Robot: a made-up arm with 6 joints.
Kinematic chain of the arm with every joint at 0, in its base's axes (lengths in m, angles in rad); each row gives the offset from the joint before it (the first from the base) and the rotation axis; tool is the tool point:
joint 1: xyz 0 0 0.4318 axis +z
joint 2: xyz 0 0 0 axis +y
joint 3: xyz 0 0 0.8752 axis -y
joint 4: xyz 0 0 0 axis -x
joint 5: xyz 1.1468 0 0 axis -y
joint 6: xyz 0 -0.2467 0 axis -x
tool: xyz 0 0 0
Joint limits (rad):
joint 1: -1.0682..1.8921
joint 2: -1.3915..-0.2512
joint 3: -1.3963..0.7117
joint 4: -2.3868..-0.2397
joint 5: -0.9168..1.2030
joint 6: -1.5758..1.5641
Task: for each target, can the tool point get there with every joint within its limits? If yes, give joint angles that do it. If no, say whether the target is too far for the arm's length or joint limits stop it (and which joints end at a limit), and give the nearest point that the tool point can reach.
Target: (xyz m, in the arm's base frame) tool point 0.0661 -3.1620 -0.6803
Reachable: no: too far | nearest point 0.1492 -0.7689 0.6545 | short by 2.741 m
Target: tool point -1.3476 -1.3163 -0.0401
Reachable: no: joint limits stop it (at a limit: joint 1, joint 2, joint 4) | nearest point -0.0493 -0.4078 0.2721 | short by 1.615 m
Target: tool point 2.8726 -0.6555 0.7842
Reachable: no: too far | nearest point 0.9232 -0.2107 1.0965 | short by 2.024 m
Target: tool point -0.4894 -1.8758 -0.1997
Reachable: no: joint limits stop it (at a limit: joint 1, joint 2, joint 4) | nearest point 0.0943 -0.6691 0.5067 | short by 1.515 m
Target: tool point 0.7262 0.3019 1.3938
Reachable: yes | joints 0.3831 -0.4416 -0.0837 -1.6055 0.0995 0.9756
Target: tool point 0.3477 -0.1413 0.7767
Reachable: yes | joints 0.1993 -1.2784 -1.0820 -0.5731 0.9738 1.2403
